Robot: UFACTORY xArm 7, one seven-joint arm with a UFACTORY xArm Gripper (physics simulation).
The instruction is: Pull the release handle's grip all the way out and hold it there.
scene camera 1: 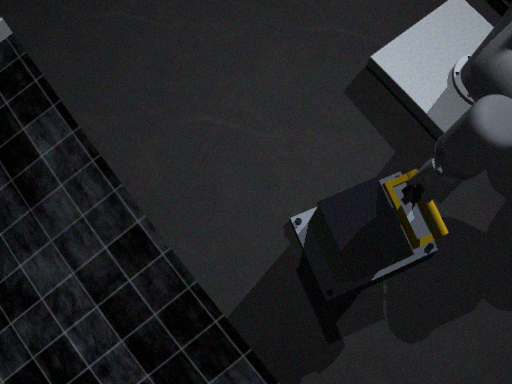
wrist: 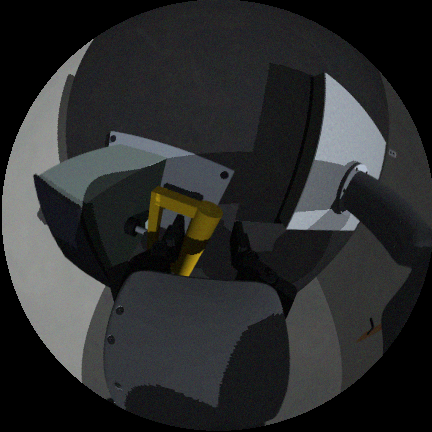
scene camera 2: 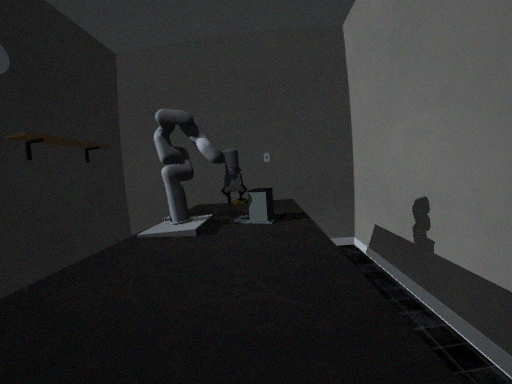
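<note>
The release handle is a yellow frame whose thick round grip (scene camera 1: 437, 218) (scene camera 2: 240, 201) (wrist: 201, 229) stands out in front of a box-shaped housing (scene camera 1: 365, 225) (scene camera 2: 259, 206) (wrist: 125, 160). A short metal rod shows between the housing and the frame in the wrist view. My gripper (scene camera 1: 413, 194) (scene camera 2: 236, 199) (wrist: 207, 227) is partly open at the handle. In the wrist view one finger is inside the frame's opening, on the housing side of the grip, and the other is beyond the outer side, with a gap. Nothing is clamped. Finger contact with the grip cannot be told.
The housing stands on a light bolted plate (scene camera 1: 395, 268) (wrist: 195, 170). The arm's white base slab (scene camera 1: 425, 55) (scene camera 2: 172, 228) (wrist: 345, 125) lies to one side of it. An orange wall shelf (scene camera 2: 60, 141) is at the left in the second scene view. A dark tiled floor (scene camera 1: 75, 225) lies beyond the table edge.
</note>
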